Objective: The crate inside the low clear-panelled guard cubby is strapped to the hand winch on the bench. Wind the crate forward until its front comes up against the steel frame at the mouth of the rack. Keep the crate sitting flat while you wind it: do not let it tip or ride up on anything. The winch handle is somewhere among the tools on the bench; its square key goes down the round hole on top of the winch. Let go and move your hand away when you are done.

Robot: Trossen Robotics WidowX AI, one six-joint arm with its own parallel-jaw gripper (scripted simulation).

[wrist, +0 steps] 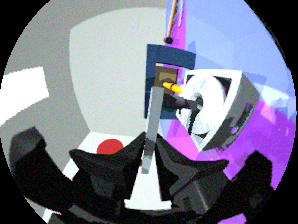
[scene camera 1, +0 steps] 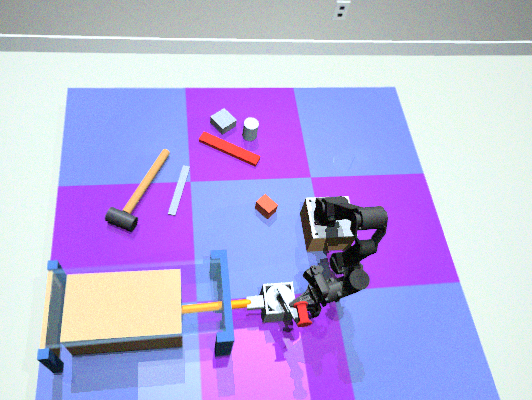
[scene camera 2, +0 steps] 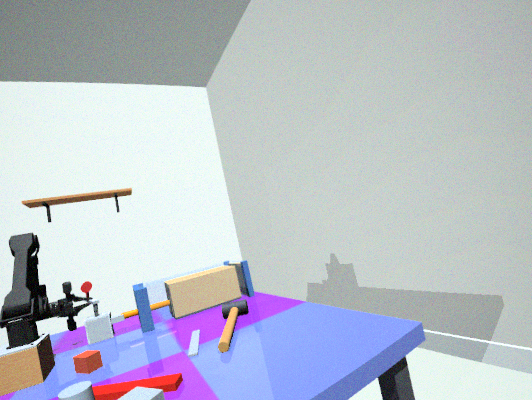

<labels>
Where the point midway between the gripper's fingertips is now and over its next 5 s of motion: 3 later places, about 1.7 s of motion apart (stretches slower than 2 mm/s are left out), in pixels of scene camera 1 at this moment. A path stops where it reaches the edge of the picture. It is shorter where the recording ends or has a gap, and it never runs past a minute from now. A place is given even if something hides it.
My gripper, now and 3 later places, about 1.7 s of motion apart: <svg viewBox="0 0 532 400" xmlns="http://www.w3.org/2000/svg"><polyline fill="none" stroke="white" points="289,306 287,307 322,296 314,307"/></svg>
</labels>
